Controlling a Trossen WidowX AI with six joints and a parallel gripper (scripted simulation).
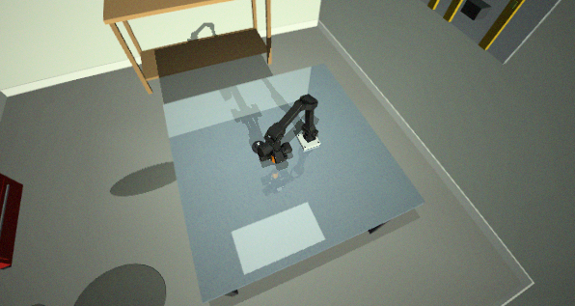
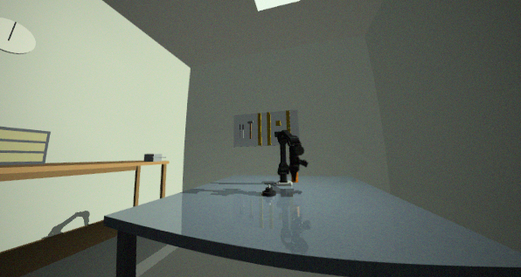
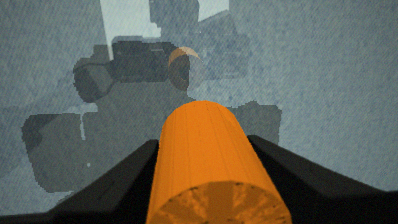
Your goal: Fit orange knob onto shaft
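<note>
Right now the dark round pedestal is 16 cm to the right of my gripper tip, 5 cm below it and 3 cm ahead of it. The rest, counted from my gripper tip: orange knob 3 cm above.
</note>
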